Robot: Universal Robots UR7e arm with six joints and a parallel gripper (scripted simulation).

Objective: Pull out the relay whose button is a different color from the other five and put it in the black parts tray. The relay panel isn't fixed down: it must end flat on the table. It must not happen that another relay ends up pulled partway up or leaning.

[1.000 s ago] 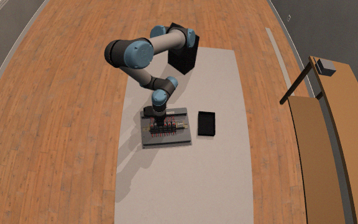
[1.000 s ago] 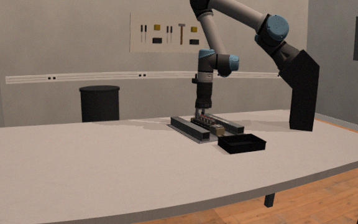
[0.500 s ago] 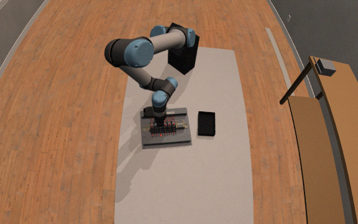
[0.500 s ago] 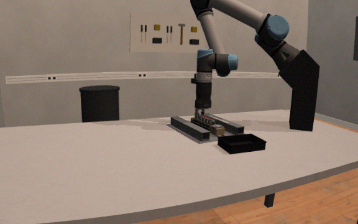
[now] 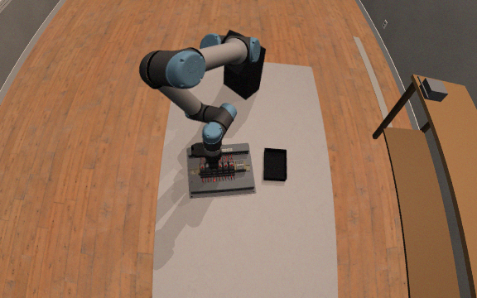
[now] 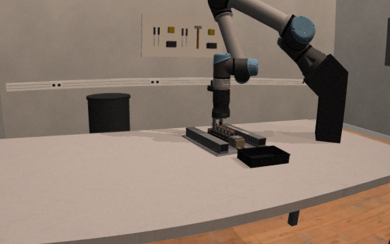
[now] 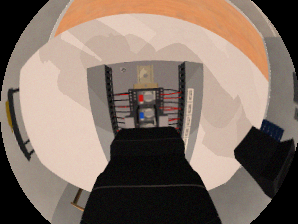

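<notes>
Now: the red-button relay 10 mm behind my hand, 30 mm to the right of it and 10 mm below it. Also, from my hand: grey relay panel 10 mm ahead, 60 mm to the left, 40 mm below; then black parts tray 50 mm ahead, 330 mm to the left, 40 mm below.
</notes>
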